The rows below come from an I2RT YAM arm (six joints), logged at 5 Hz.
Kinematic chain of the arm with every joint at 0, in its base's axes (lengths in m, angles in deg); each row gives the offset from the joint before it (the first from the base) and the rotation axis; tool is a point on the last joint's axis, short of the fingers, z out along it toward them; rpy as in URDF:
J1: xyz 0 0 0.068 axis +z
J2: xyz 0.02 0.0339 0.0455 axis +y
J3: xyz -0.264 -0.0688 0 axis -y
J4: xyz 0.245 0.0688 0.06 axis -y
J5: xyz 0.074 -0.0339 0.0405 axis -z
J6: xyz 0.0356 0 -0.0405 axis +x
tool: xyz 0 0 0 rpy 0 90 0
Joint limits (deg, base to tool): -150..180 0..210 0..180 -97..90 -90..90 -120..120
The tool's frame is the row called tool.
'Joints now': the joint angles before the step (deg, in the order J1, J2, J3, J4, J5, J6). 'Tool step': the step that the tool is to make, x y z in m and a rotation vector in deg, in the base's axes. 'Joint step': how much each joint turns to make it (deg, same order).
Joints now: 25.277, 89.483, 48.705, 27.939, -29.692, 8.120
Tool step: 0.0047, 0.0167, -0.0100, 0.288, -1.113, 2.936
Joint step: 2.033, 3.953, 1.069, 3.765, -0.832, -0.489
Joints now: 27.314, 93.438, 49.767, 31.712, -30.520, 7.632
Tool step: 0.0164, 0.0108, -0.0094, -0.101, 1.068, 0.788
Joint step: 0.267, 5.106, 3.651, 0.629, -0.595, 0.328
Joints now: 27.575, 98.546, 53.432, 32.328, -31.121, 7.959
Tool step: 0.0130, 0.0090, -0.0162, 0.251, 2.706, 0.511
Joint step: 0.239, 4.983, 2.474, 1.070, -0.610, 1.612
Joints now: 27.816, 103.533, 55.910, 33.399, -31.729, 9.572
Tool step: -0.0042, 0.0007, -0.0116, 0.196, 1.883, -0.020
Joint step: 0.390, 0.796, -1.750, 1.670, 0.129, 1.324
